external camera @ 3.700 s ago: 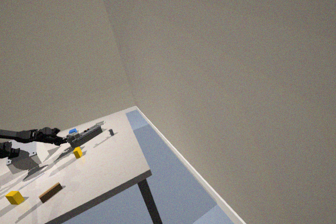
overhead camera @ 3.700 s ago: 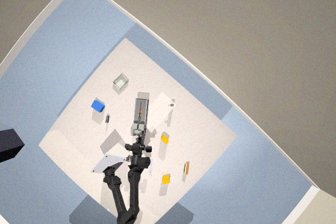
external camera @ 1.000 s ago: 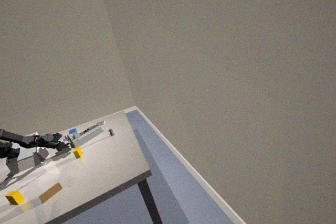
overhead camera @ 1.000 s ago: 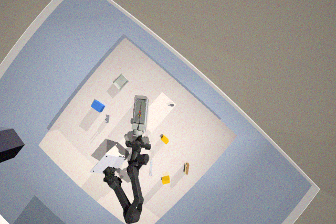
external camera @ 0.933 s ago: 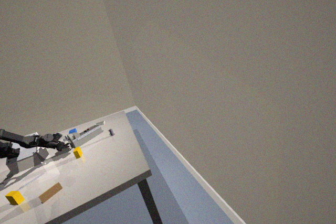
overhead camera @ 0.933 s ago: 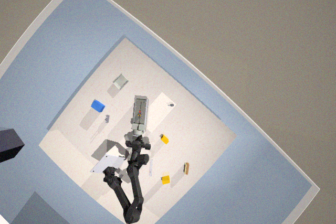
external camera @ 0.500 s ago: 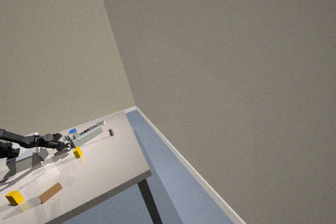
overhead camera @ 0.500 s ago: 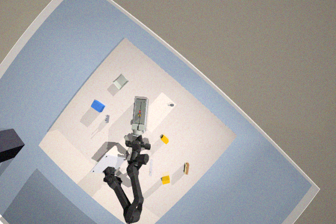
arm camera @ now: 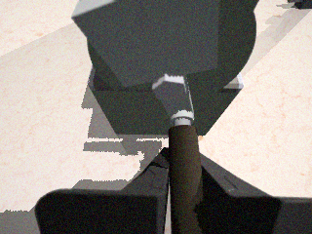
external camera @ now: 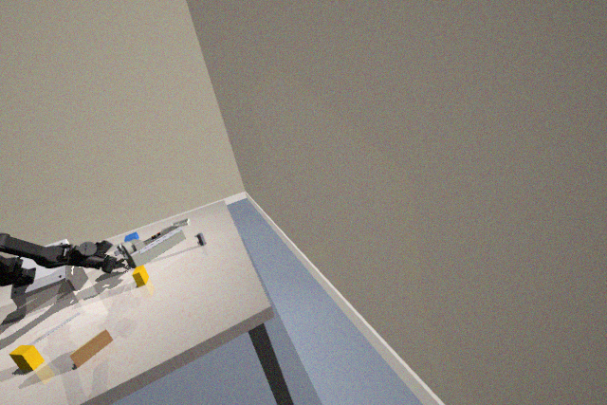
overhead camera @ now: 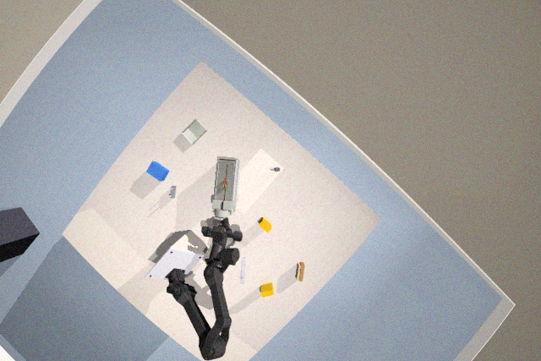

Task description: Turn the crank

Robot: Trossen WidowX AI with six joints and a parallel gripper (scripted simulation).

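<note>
The dark brown crank handle is 10 mm behind my gripper tip, 10 mm to the right of it and 30 mm above it. From my gripper tip the other things lie so: blue block (110 mm behind, 410 mm to the left, 20 mm below); then crank (40 mm above); then red pointer (140 mm ahead, 130 mm to the left, 50 mm above).
</note>
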